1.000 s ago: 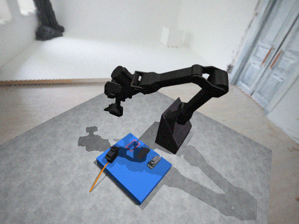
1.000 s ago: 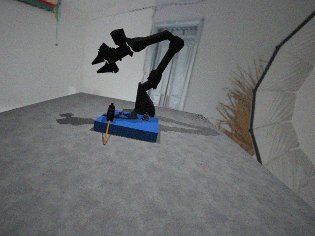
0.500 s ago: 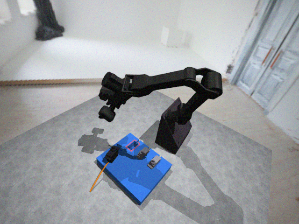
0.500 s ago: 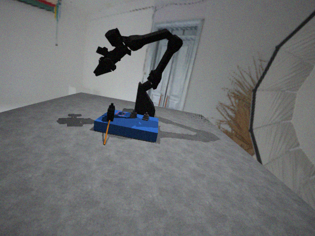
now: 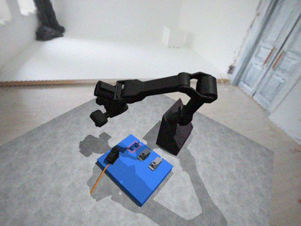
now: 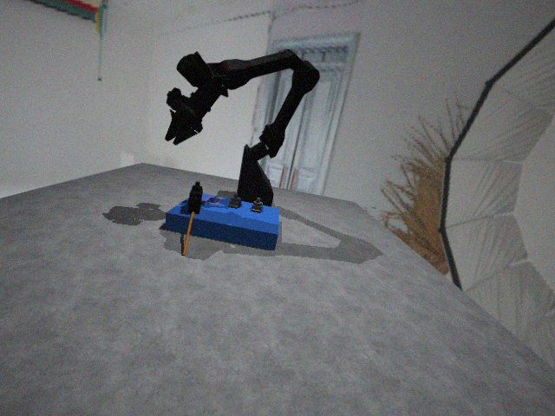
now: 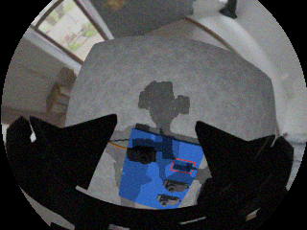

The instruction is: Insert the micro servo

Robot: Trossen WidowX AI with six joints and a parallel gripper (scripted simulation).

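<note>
The blue deck is 4 cm ahead of my gripper tip, 19 cm to the left of it and 20 cm below it.
</note>
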